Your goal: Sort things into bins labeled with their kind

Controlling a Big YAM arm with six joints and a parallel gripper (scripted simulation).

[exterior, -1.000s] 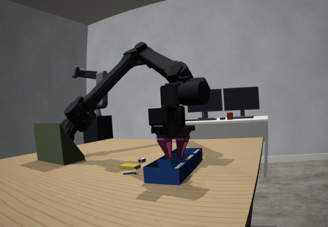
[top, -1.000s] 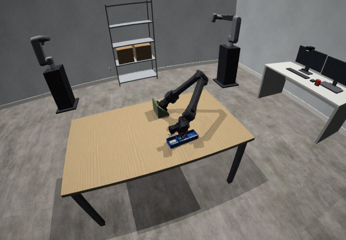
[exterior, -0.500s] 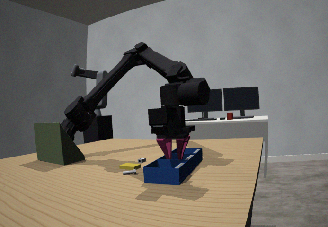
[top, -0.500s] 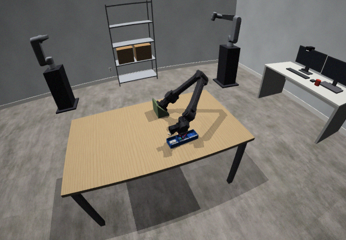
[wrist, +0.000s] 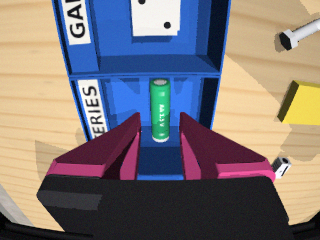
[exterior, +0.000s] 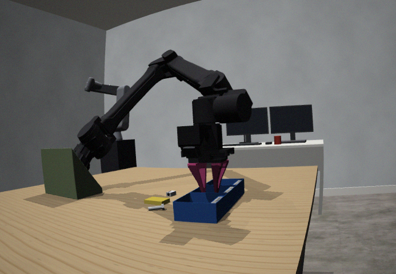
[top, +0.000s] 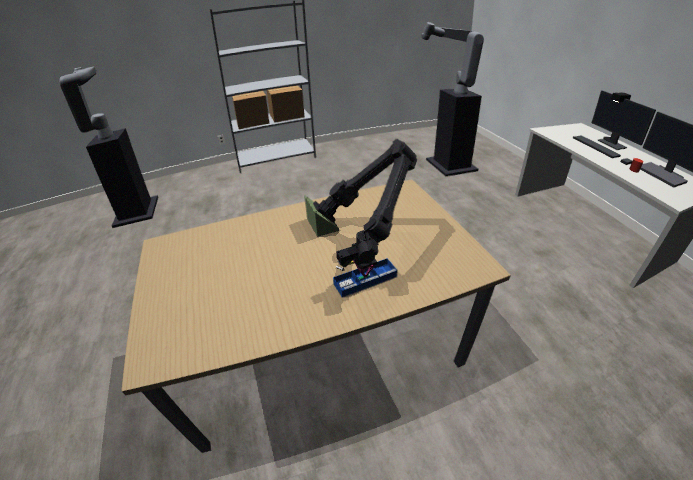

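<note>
Now: the blue three-part bin 10 mm ahead of my hand, 10 mm to the left of it and 20 mm below it. From my hand the other things lie so: bolt 90 mm behind, 70 mm to the right, 30 mm below; yellow block 130 mm behind, 20 mm to the right, 30 mm below; green battery 20 mm below.
</note>
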